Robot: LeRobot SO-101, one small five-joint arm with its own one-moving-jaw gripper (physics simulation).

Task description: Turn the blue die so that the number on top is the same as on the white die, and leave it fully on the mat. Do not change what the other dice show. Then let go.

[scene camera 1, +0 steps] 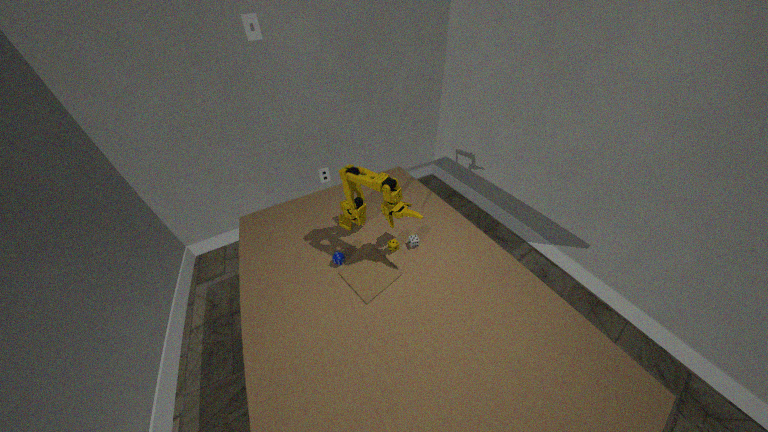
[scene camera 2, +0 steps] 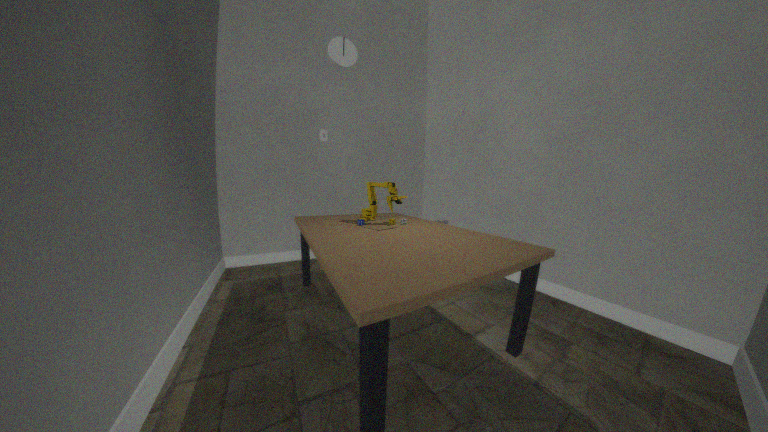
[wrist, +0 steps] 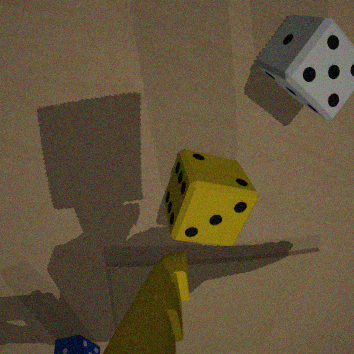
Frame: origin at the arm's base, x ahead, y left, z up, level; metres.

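Seen in the pictures: end effector, tool point: (scene camera 1: 393, 227) (scene camera 2: 392, 211) (wrist: 186, 269); arm's base, origin of the base link: (scene camera 1: 354, 223) (scene camera 2: 369, 220).
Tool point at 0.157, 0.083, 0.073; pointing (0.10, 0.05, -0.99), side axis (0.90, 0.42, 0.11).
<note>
Offsets run from my tool point to a thing's top centre, as dx, dy, dz. Level surfaces: height alone.
The blue die @[-0.016, -0.198, -0.043] (scene camera 1: 338, 258) (scene camera 2: 360, 221) (wrist: 76, 345) is by the left corner of the thin, table-coloured mat @[+0.079, -0.132, -0.069] (scene camera 1: 367, 287); its top number is too small to read. The white die @[+0.044, +0.056, -0.043] (scene camera 1: 413, 240) (scene camera 2: 403, 221) (wrist: 327, 70) turns a five-pip face most to the wrist camera, with a one-pip face beside it. The yellow die @[+0.025, -0.015, -0.043] (scene camera 1: 393, 245) (scene camera 2: 392, 221) (wrist: 215, 212) shows three, two and six pips in the wrist view. My gripper (scene camera 1: 406, 220) (scene camera 2: 398, 203) is fully open and empty, above the table behind the yellow and white dice. In the wrist view its fixed jaw shows; the moving jaw is out of view.
The wooden table @[dz -0.073] (scene camera 1: 429, 343) (scene camera 2: 429, 263) bears the arm's base (scene camera 1: 351, 216) behind the dice. The white die stands right of the yellow die in scene camera 1. Arm shadows fall across the table near the blue die and mat. Walls stand behind and beside the table.
</note>
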